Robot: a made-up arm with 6 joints. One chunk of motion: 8 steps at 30 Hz.
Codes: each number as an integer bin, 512 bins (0 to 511) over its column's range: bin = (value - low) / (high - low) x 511, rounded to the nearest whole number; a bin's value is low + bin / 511 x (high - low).
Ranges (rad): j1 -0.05..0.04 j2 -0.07..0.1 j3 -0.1..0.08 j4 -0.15..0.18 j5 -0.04..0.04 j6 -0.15..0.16
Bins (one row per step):
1: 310 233 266 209 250 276
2: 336 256 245 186 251 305
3: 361 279 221 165 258 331
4: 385 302 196 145 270 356
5: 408 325 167 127 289 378
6: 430 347 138 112 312 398
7: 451 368 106 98 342 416
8: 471 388 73 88 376 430
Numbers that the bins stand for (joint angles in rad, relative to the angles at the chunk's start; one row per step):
1: 0.0046 0.0075 -0.0063 -0.0150 -0.0009 0.0174
2: 0.0092 0.0152 -0.0137 -0.0299 -0.0007 0.0350
3: 0.0136 0.0228 -0.0222 -0.0434 0.0004 0.0508
4: 0.0178 0.0305 -0.0310 -0.0564 0.0023 0.0660
5: 0.0219 0.0381 -0.0412 -0.0680 0.0052 0.0793
6: 0.0257 0.0454 -0.0514 -0.0777 0.0088 0.0914
7: 0.0294 0.0524 -0.0627 -0.0867 0.0135 0.1024
8: 0.0330 0.0591 -0.0743 -0.0932 0.0189 0.1109

